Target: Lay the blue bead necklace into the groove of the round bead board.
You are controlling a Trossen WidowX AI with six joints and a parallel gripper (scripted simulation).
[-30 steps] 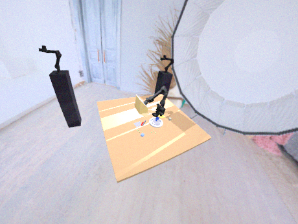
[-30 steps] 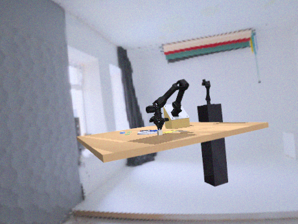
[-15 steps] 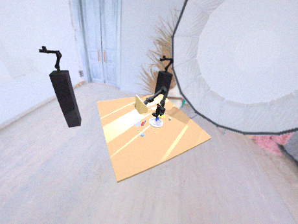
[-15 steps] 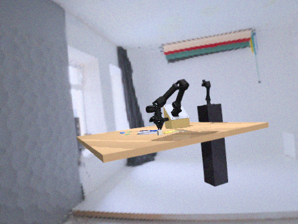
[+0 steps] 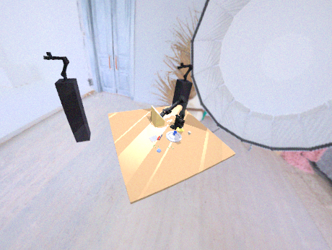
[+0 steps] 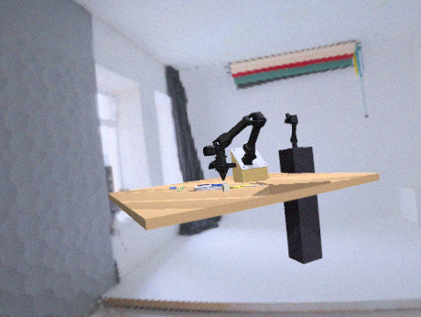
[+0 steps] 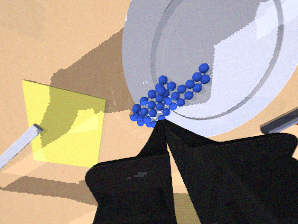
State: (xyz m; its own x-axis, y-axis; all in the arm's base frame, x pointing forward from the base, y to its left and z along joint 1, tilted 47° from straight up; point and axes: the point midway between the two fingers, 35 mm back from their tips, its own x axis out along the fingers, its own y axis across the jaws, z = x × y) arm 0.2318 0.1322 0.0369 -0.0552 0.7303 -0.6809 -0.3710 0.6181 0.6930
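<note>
The round bead board lies 70 mm ahead of my gripper tip, 50 mm to the right of it and 30 mm below it. Round my gripper tip: yellow flat piece: 110 mm to the left, 60 mm behind, 40 mm below; grey-white stick: 180 mm to the left, 100 mm behind, 40 mm below; white cylinder: 190 mm to the left, 70 mm ahead, 20 mm below.
</note>
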